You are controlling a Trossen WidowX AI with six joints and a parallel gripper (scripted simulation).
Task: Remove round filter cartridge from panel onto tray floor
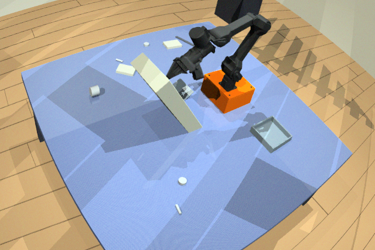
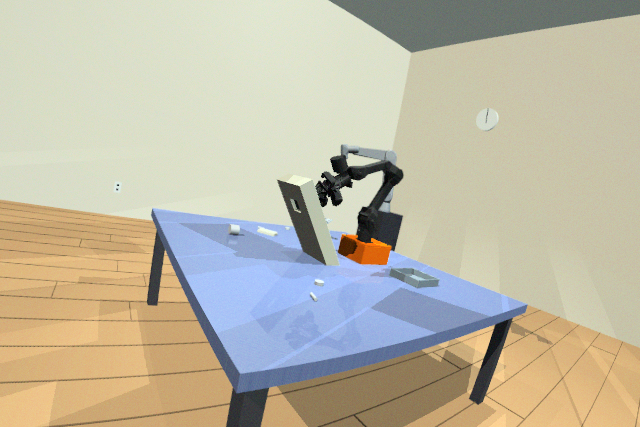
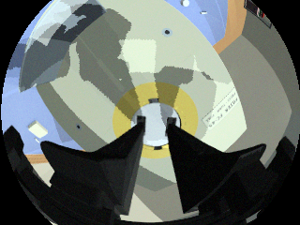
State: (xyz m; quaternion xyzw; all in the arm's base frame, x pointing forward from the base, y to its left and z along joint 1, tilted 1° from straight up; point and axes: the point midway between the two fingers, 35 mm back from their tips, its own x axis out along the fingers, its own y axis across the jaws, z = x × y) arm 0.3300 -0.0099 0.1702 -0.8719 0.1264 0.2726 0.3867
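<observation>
Now: gripper tip 10 mm short of the white round filter cartridge and 10 mm above it. Round my gripper tip: cream service panel: 30 mm behind, 80 mm below; grey tray: 410 mm behind, 290 mm to the left, 230 mm below.
</observation>
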